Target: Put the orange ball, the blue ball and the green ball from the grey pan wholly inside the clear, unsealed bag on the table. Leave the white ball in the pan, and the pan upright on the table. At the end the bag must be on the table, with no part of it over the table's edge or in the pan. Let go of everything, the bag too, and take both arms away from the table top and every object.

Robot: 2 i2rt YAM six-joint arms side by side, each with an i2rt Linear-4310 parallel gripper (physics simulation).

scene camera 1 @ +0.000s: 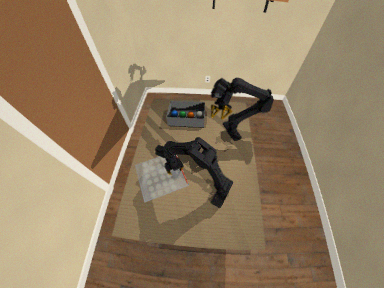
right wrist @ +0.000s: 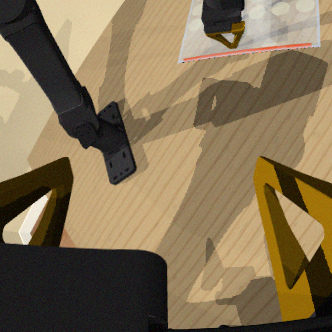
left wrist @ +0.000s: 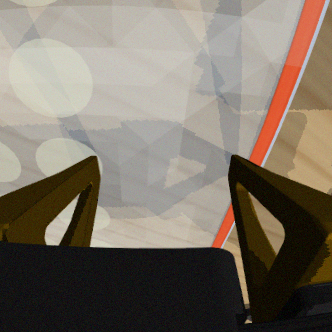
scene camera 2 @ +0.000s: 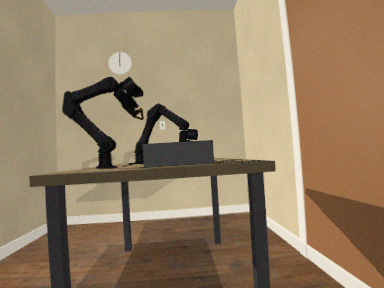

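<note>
The grey pan (scene camera 1: 186, 123) (scene camera 2: 178, 153) stands upright at the back of the table. In it the blue ball (scene camera 1: 175, 113), green ball (scene camera 1: 183, 114), orange ball (scene camera 1: 191, 114) and white ball (scene camera 1: 199, 114) lie in a row, left to right. The clear bag (scene camera 1: 155, 182) (left wrist: 140, 30) (right wrist: 270, 35) lies flat on the table, its orange-striped edge at the right in scene camera 1. My left gripper (scene camera 1: 170, 173) (left wrist: 163, 165) (right wrist: 233, 33) is open and empty over the bag, near that edge; the pan hides its fingers in scene camera 2. My right gripper (scene camera 1: 220, 116) (scene camera 2: 141, 118) (right wrist: 162, 166) is open and empty, raised right of the pan.
The table (scene camera 1: 235, 220) (scene camera 2: 150, 173) carries both arms. The left arm's base (scene camera 1: 220, 195) (right wrist: 120, 167) stands to the right of the bag in scene camera 1. The right arm's base (scene camera 1: 233, 131) (scene camera 2: 105, 159) stands farther back. Pale round spots show on the bag.
</note>
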